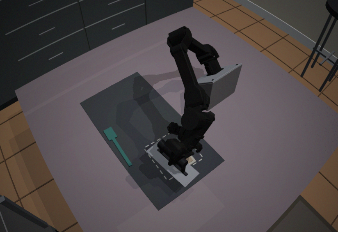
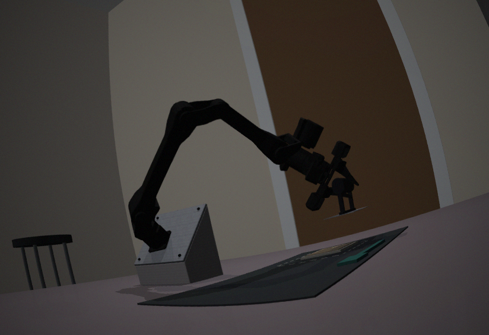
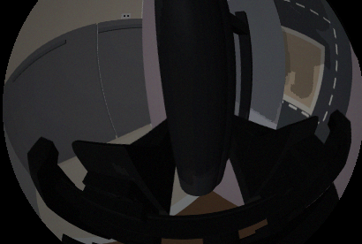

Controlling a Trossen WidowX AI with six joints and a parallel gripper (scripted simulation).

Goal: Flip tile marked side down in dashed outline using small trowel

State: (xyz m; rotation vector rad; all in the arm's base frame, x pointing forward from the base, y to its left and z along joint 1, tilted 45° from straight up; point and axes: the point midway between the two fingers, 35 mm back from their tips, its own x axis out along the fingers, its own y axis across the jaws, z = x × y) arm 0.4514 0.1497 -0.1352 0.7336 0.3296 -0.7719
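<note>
The teal flat tool is 6 cm ahead of my gripper tip, 27 cm to the right of it and 13 cm below it. The rest, counted from my gripper tip: dark mat 8 cm behind, 24 cm to the right, 15 cm below; tile 8 cm behind, 5 cm to the right, 13 cm below.
</note>
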